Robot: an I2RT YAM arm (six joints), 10 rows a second.
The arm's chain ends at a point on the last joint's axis. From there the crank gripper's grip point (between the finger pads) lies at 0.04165 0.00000 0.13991 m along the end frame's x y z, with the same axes.
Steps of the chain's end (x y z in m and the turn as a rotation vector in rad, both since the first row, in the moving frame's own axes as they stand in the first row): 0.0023 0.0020 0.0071 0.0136 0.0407 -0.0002; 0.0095 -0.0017 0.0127 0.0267 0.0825 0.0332; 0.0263 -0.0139 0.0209 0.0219 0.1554 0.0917; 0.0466 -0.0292 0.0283 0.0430 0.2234 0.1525; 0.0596 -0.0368 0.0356 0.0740 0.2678 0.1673
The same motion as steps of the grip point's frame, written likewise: 0.0080 0.0001 0.0053 0.0136 0.0407 -0.0002; 0.0209 -0.0038 0.0088 0.0267 0.0825 0.0332; 0.0474 -0.0121 0.0128 0.0219 0.1554 0.0917; 0.0764 -0.0263 0.0156 0.0430 0.2234 0.1525; 0.0952 -0.0366 0.0195 0.0740 0.2678 0.1673
